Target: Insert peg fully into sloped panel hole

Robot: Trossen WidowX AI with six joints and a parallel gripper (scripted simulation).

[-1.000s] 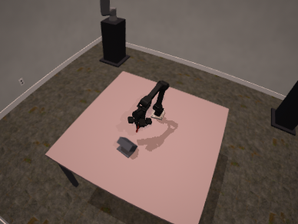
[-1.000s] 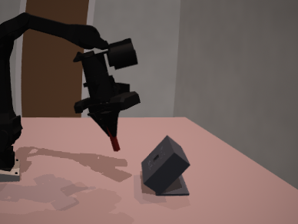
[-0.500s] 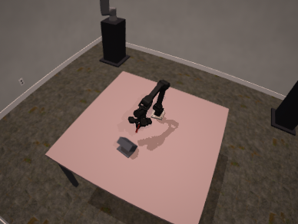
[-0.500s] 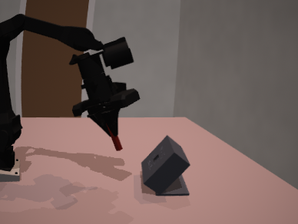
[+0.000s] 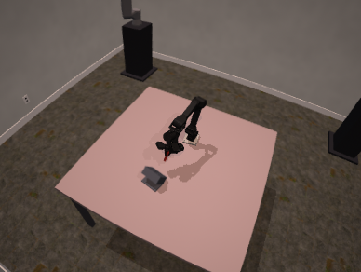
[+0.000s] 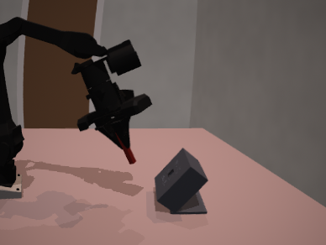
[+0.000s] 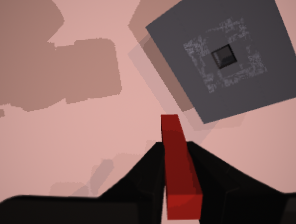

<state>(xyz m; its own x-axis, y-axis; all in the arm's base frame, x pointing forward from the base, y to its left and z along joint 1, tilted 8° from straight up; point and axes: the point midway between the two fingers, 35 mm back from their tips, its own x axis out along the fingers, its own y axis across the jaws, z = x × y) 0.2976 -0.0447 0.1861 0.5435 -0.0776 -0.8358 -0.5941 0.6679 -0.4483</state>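
Now: the grey base plate 160 mm ahead of my hand, 30 mm to the right of it and 170 mm below it. Round my hand: red peg 10 mm ahead, 30 mm below.
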